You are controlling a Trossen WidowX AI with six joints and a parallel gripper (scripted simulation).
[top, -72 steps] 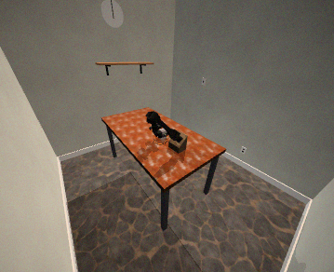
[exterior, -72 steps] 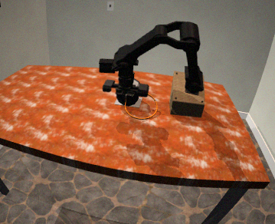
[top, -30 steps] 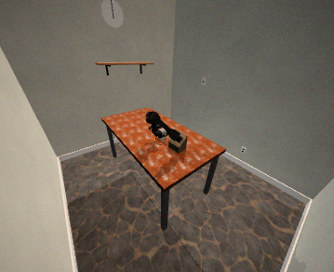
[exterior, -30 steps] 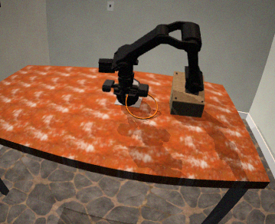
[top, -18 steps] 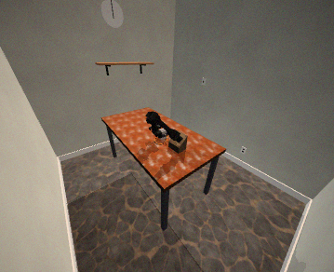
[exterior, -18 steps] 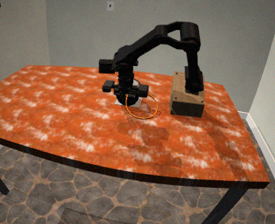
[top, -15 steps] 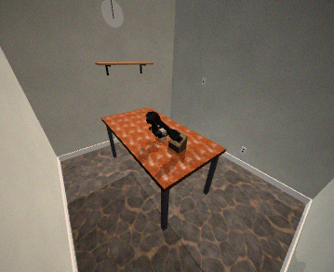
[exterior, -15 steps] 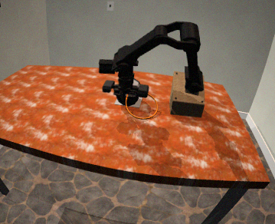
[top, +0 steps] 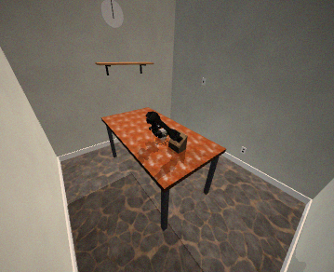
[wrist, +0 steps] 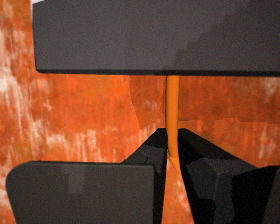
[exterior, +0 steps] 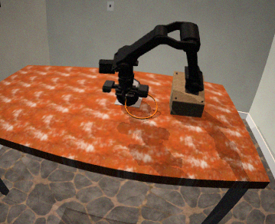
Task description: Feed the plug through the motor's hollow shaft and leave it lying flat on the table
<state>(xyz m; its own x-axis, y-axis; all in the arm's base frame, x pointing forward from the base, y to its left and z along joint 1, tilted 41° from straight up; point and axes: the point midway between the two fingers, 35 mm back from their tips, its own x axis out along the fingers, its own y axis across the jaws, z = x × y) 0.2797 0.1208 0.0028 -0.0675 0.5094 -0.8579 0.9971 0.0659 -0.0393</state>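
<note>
The grey plug is 12 cm to the right of my hand and 1 cm below it.
</note>
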